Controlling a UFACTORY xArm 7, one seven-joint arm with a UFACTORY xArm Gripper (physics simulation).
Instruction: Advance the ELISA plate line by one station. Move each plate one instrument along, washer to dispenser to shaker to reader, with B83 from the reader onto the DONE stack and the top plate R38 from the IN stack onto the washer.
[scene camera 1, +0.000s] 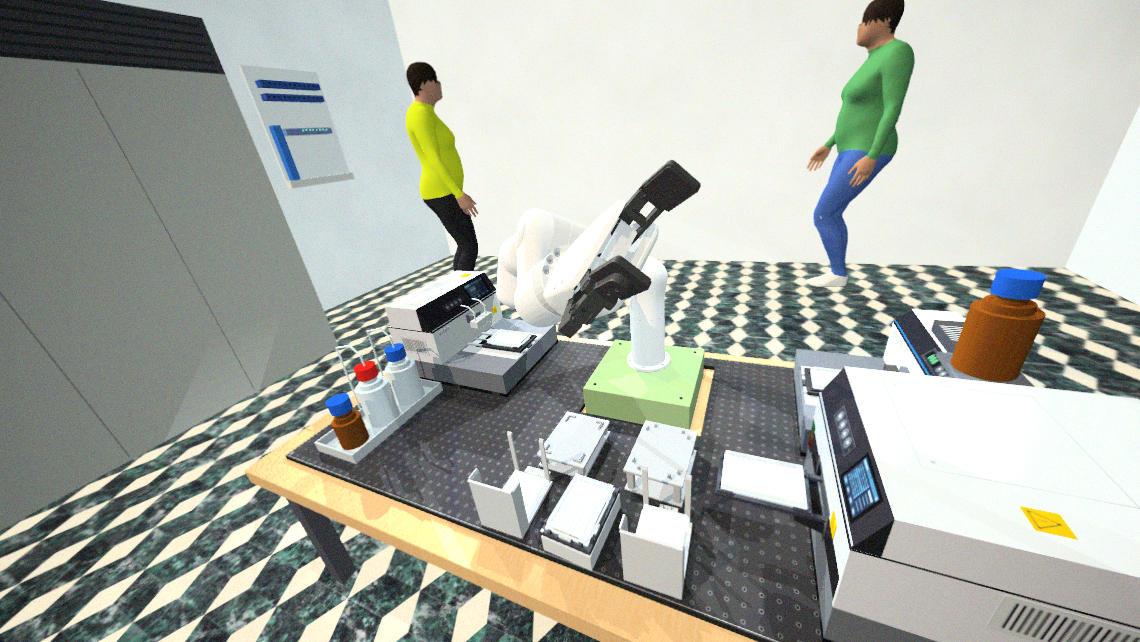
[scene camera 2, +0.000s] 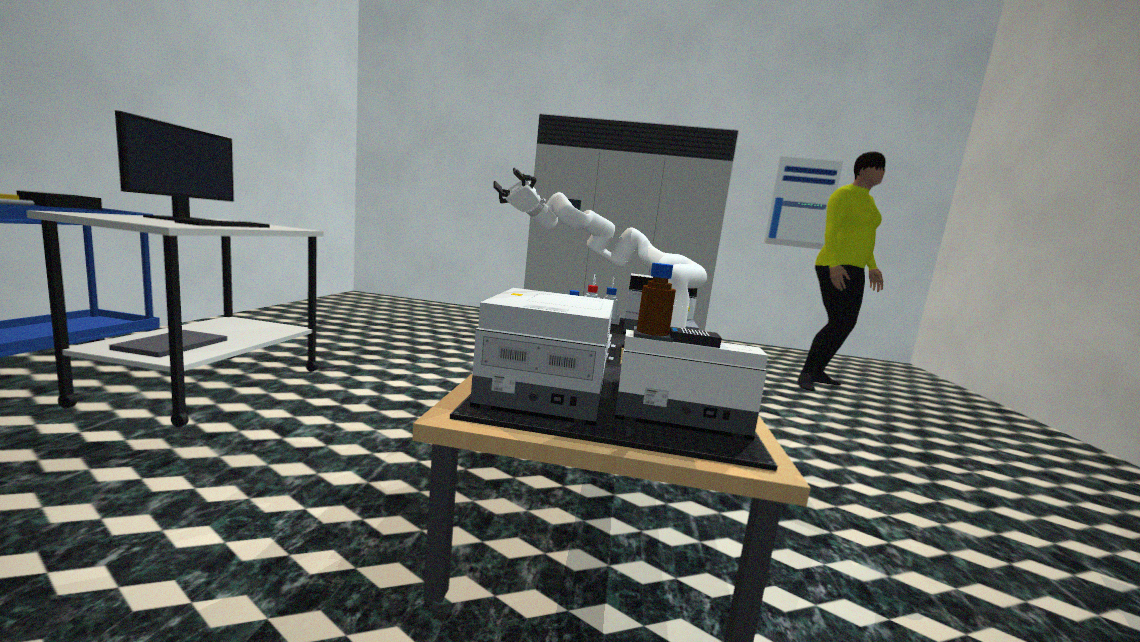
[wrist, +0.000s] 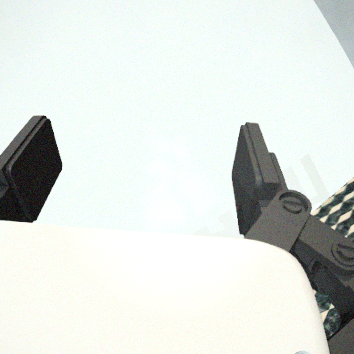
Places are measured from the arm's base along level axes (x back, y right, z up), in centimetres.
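Where they show: gripper, fingertip midpoint: (scene camera 1: 661, 220) (scene camera 2: 503, 176) (wrist: 143, 143); arm's base, link origin: (scene camera 1: 648, 360).
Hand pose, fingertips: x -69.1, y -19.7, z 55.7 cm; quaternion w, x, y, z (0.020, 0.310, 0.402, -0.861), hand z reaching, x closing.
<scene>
Each offset is from my fingertips to the top centre of the thing. "spot": to the spot under its first point.
My gripper (scene camera 1: 660, 231) (scene camera 2: 510, 181) (wrist: 143, 143) is open and empty, raised high above the table with its fingers pointing up and outward. A white plate @(dx +67.5, dy +67.3, dz -52.5 cm) (scene camera 1: 508, 340) lies on the grey deck of the back-left instrument (scene camera 1: 443, 312). Another white plate @(dx +28.8, dy -10.6, dz -50.0 cm) (scene camera 1: 763, 479) lies on the extended carrier of the large right instrument @(dx +29.1, dy -39.2, dz -36.2 cm) (scene camera 1: 989, 446). A lidded white plate @(dx +17.2, dy +19.5, dz -56.3 cm) (scene camera 1: 580, 511) sits on a low block at the front. Two upright white stack holders @(spot: dx +10.9, dy +33.2, dz -54.8 cm) (scene camera 1: 500, 504) @(spot: dx +10.9, dy +4.0, dz -55.1 cm) (scene camera 1: 654, 559) stand on either side of it. A pale plate @(dx +67.9, dy -27.8, dz -52.8 cm) (scene camera 1: 820, 380) shows partly at the back-right instrument. Plate labels are unreadable.
Two metal stands (scene camera 1: 575, 439) (scene camera 1: 662, 452) stand behind the holders. A tray of bottles @(dx +30.3, dy +90.4, dz -38.4 cm) (scene camera 1: 408, 414) is at the table's left. A large brown bottle @(spot: dx +53.2, dy -43.9, dz -32.1 cm) (scene camera 1: 997, 338) (scene camera 2: 656, 307) stands at the right. People in yellow (scene camera 1: 434, 151) (scene camera 2: 852, 223) and green (scene camera 1: 875, 103) stand beyond the table.
</scene>
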